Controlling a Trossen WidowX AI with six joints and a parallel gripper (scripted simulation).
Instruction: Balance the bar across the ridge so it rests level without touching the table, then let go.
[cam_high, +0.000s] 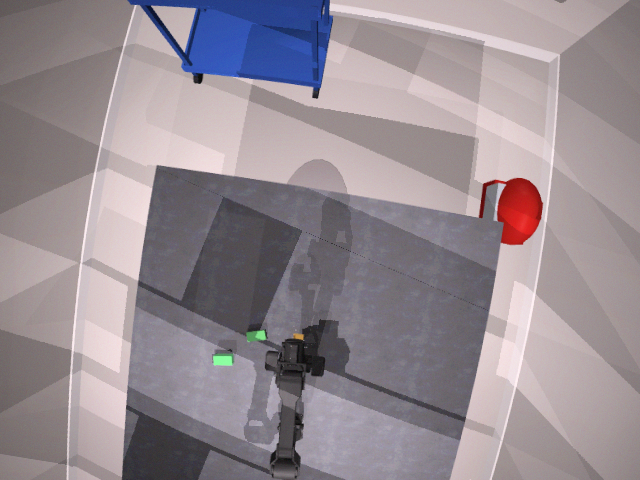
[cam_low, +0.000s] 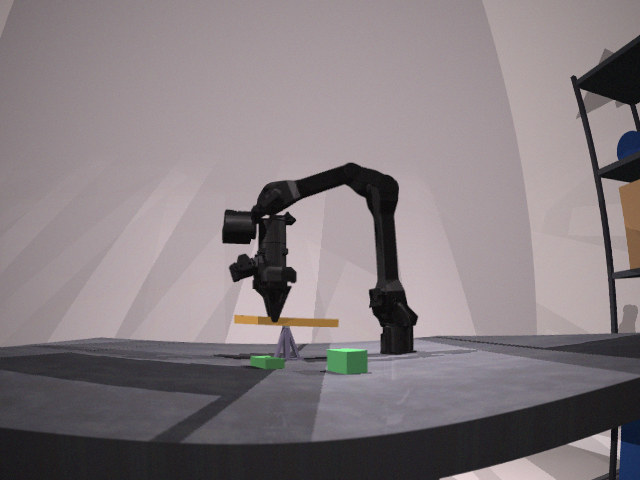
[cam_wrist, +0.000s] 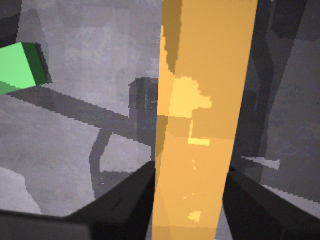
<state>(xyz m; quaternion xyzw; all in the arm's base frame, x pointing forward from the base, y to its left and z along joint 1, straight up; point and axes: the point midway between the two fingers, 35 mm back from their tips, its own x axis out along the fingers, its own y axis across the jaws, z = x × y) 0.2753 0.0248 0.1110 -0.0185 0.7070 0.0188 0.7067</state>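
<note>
My gripper tip is now 3 cm past the bar.
</note>
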